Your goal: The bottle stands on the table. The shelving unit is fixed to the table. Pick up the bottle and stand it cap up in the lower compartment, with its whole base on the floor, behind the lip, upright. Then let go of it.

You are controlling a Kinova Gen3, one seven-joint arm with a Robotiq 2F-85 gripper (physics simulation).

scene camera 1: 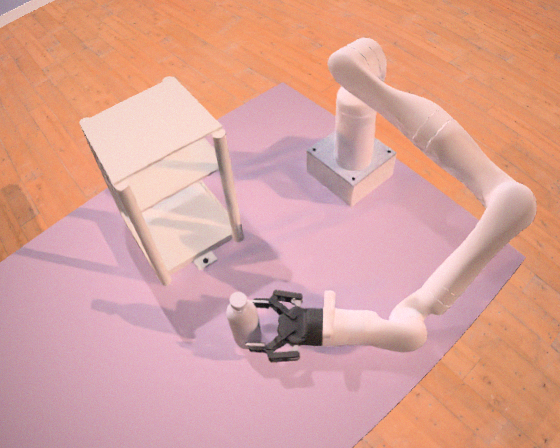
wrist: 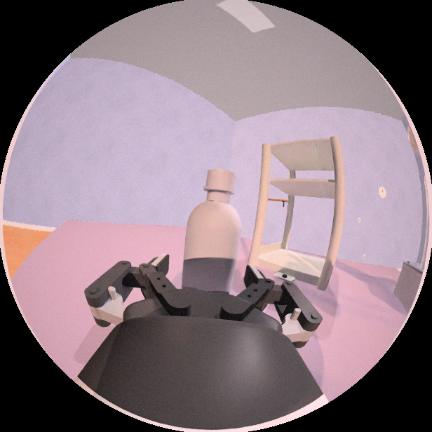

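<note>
A pale bottle stands upright on the pink table, cap up. My gripper is open and level, its fingertips on either side of the bottle's body; nothing is gripped. In the wrist view the gripper hides the bottle's base. The pale shelving unit stands on the table beyond the bottle, to the upper left in the scene view and to the right in the wrist view. Its lower compartment floor has a low lip at the front and holds nothing.
A tab with a dark screw sticks out at the foot of the unit's front. Round posts stand at the unit's front corners, and a middle shelf is above the lower compartment. The robot's base block is right of the unit.
</note>
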